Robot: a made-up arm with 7 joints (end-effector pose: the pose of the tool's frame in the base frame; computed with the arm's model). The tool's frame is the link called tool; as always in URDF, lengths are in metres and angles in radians. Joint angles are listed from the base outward.
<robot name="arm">
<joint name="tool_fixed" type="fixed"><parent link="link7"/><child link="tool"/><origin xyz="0 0 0" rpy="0 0 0"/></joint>
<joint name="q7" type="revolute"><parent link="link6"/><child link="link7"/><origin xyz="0 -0.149 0" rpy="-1.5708 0 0"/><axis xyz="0 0 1"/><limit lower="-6.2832" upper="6.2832"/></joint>
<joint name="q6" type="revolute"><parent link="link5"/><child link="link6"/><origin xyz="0 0 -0.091" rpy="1.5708 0 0"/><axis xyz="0 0 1"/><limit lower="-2.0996" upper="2.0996"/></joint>
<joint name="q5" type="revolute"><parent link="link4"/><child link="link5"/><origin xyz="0 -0.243 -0.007" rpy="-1.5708 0 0"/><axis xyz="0 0 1"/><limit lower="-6.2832" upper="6.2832"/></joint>
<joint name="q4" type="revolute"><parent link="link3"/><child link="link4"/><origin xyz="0 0.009 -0.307" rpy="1.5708 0 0"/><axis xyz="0 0 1"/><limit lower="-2.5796" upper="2.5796"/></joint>
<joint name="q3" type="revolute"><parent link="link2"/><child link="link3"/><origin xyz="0 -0.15 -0.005" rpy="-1.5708 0 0"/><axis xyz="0 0 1"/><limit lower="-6.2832" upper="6.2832"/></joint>
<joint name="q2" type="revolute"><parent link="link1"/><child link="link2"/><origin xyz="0 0.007 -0.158" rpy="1.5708 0 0"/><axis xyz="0 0 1"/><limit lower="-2.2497" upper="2.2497"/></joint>
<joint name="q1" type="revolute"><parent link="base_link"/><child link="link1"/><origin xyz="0 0 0.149" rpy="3.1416 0 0"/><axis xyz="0 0 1"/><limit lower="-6.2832" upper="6.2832"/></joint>
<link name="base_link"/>
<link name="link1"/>
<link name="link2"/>
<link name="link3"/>
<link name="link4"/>
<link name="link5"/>
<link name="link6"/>
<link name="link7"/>
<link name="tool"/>
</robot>
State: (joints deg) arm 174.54 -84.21 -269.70 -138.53 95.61 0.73 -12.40
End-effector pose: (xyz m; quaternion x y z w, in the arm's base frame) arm 0.1250 -0.2973 0.3004 -0.3274 0.5919 0.2287 0.7001
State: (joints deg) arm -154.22 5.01 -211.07 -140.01 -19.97 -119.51 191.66
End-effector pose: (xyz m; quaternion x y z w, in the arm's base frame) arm -0.0770 -0.0493 0.4825 -0.2227 -0.6469 0.0847 0.7244
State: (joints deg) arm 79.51 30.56 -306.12 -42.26 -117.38 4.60 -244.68
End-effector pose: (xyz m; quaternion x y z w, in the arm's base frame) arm 0.2900 -0.1919 1.1055 0.4557 -0.8302 -0.1293 0.2940
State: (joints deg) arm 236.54 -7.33 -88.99 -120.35 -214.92 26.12 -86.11
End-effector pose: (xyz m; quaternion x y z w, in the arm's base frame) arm 0.3115 0.2350 0.4858 0.0926 -0.3569 0.6950 0.6173
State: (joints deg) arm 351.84 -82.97 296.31 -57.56 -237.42 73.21 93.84
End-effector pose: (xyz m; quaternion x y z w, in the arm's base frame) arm -0.5325 -0.4749 0.3428 -0.8186 0.2389 0.3804 0.3578
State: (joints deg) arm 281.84 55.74 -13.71 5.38 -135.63 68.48 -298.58
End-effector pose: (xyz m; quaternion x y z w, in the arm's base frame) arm 0.0847 0.6570 0.8531 -0.0377 0.9668 -0.0223 0.2519
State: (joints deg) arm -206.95 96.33 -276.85 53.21 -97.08 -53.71 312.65
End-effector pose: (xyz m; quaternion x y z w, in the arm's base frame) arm -0.7964 0.0131 0.3223 -0.1770 0.9036 -0.2740 0.2776
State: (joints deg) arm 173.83 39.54 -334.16 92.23 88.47 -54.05 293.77
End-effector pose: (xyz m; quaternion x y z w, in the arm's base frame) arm -0.6175 0.0353 0.3789 -0.1648 0.4379 0.3076 0.8285
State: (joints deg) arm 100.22 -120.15 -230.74 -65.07 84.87 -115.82 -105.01
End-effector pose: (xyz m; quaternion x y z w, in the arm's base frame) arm 0.2128 0.5802 0.2410 0.2894 0.8259 0.0697 0.4789
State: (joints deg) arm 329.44 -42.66 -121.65 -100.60 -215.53 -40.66 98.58
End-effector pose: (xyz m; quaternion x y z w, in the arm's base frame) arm 0.0784 -0.4410 0.7778 -0.6120 0.5536 0.4994 0.2637
